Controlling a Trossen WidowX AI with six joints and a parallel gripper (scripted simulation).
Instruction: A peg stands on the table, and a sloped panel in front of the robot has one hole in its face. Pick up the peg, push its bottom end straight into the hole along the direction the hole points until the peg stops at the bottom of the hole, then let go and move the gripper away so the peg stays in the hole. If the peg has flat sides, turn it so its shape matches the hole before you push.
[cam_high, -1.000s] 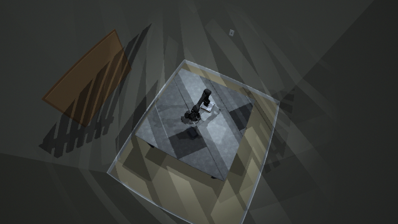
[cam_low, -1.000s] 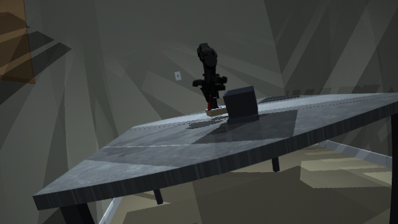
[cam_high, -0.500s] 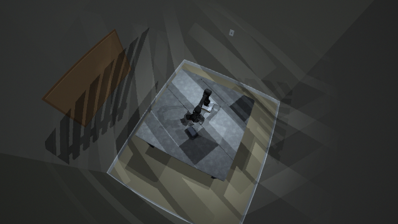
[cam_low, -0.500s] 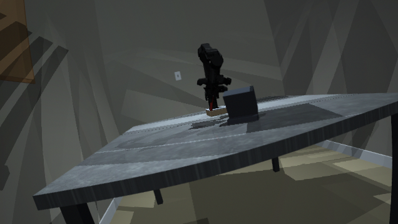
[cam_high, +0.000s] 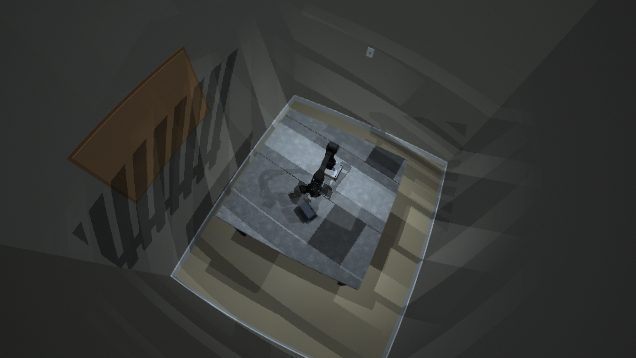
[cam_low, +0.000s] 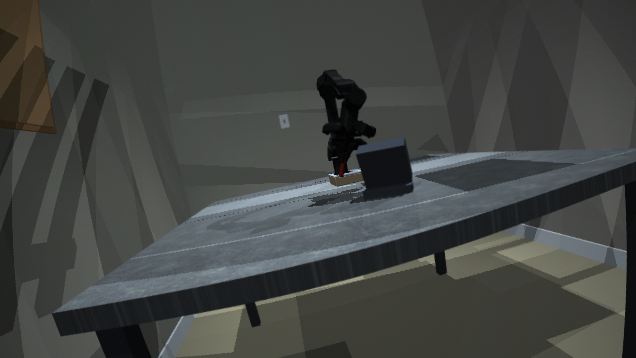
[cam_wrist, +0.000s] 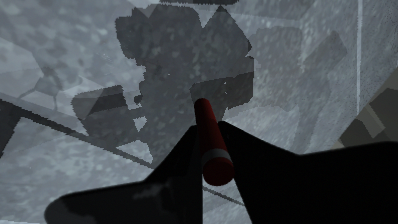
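The sloped panel block lies 12 cm ahead of my gripper tip, 10 cm to the left of it and 2 cm below it. The rest, counted from my gripper tip: peg: 2 cm above, 1 cm to the left.
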